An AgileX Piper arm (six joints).
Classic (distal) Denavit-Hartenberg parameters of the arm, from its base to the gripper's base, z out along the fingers. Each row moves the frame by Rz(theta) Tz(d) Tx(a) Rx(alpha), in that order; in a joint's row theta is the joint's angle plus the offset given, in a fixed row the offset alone. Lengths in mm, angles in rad.
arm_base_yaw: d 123; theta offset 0; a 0; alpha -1.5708
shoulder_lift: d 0; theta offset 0.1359; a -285; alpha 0
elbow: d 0; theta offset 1.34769; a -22; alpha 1.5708
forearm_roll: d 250.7; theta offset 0; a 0; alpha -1.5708
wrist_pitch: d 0; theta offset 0; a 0; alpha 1.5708
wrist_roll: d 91; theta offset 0; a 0; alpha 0
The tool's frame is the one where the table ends.
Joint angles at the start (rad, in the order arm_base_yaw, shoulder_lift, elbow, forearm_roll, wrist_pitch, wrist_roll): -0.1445 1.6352 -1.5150 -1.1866 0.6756 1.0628
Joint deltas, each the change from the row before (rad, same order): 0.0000 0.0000 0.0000 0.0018 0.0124 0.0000; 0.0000 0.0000 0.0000 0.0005 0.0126 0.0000; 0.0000 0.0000 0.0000 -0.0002 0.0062 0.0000; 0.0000 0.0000 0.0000 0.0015 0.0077 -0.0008; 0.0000 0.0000 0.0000 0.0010 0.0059 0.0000; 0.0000 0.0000 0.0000 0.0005 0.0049 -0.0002; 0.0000 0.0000 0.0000 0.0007 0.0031 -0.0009; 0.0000 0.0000 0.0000 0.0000 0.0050 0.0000
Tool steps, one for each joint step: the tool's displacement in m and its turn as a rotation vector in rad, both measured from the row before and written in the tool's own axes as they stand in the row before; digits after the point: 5 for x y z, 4 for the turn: 0.00064 -0.00094 -0.00001 0.0103 0.0070 0.0014; 0.00058 -0.00099 -0.00001 0.0109 0.0064 0.0004; 0.00026 -0.00050 0.00000 0.0055 0.0029 -0.0002; 0.00042 -0.00057 0.00000 0.0062 0.0046 0.0003; 0.00031 -0.00044 0.00000 0.0048 0.0034 0.0008; 0.00024 -0.00037 0.00000 0.0041 0.0027 0.0002; 0.00017 -0.00023 0.00000 0.0025 0.0019 -0.0004; 0.00022 -0.00040 0.00000 0.0044 0.0024 0.0000
